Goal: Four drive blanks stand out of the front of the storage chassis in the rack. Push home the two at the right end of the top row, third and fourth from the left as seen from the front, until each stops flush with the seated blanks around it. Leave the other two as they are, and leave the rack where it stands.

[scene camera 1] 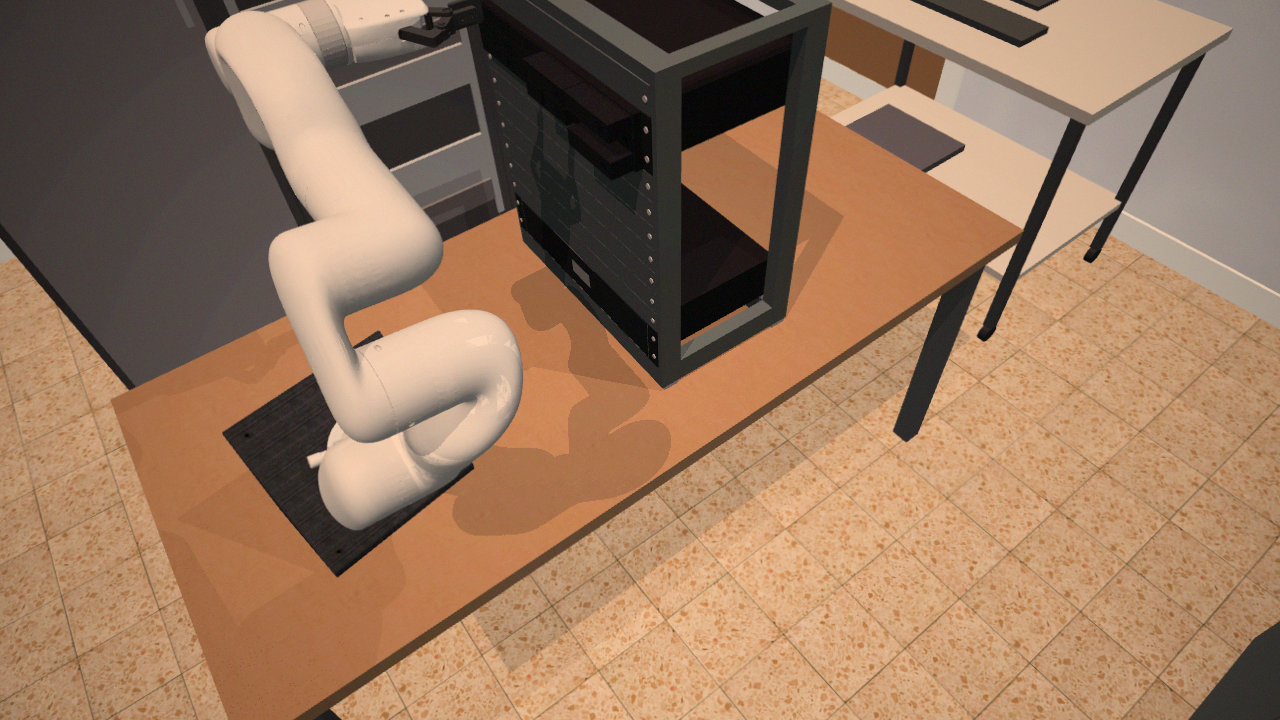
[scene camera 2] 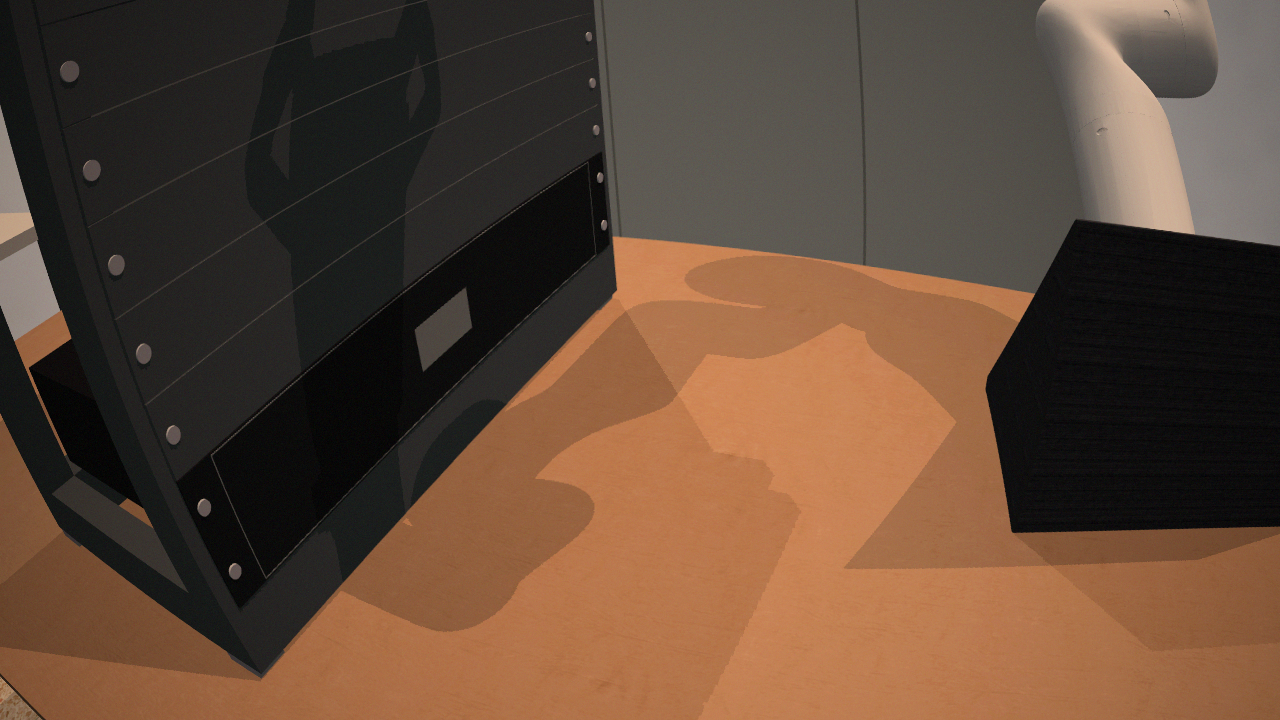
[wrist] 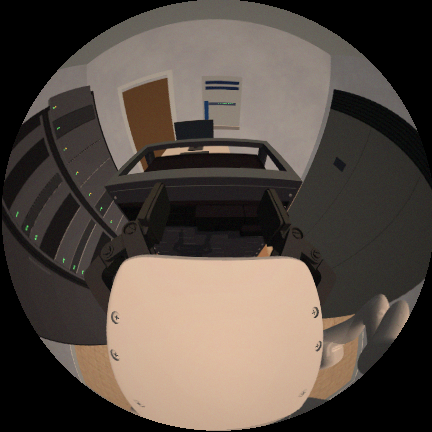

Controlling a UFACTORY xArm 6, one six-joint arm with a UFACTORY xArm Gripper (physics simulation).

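Places are measured from the arm's base along level axes (x right, y ahead, z up), in millimetres.
Where they show: gripper, between the fingertips: (wrist: 214, 196); arm's base, origin of its link: (scene camera 2: 1153, 328).
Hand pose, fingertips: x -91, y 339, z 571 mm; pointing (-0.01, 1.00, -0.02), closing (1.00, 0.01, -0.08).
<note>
Each offset is from my fingertips to the top centre of the thing. "*": to the spot under its first point. Level surfaces: height alone.
The rack (scene camera 1: 663, 223) (scene camera 2: 53, 268) (wrist: 210, 177) stands on the table with the dark storage chassis high in its front. Top-row drive blanks @(* dx +101, dy +107, dz -134 mm) (scene camera 1: 590, 96) (wrist: 217, 216) stand out as a dark block toward the right end; their seams and separate depths are hard to tell. A lower blank @(dx +118, dy +146, dz -192 mm) (scene camera 1: 601, 148) (wrist: 251, 230) stands out beneath the right end. The chassis front does not show in scene camera 2. My gripper (scene camera 1: 458, 24) (wrist: 214, 196) is open and empty, before the rack's upper front. In the wrist view its fingers frame the protruding block, and I see no clear contact.
The arm's black base plate (scene camera 1: 277, 456) lies on the orange-brown table @(dz -678 mm) (scene camera 1: 895, 223) (scene camera 2: 626, 662). Tall cabinets (wrist: 75, 150) (wrist: 370, 200) stand at either side in the wrist view. A pale side table (scene camera 1: 1109, 62) with dark flat pieces stands behind the rack.
</note>
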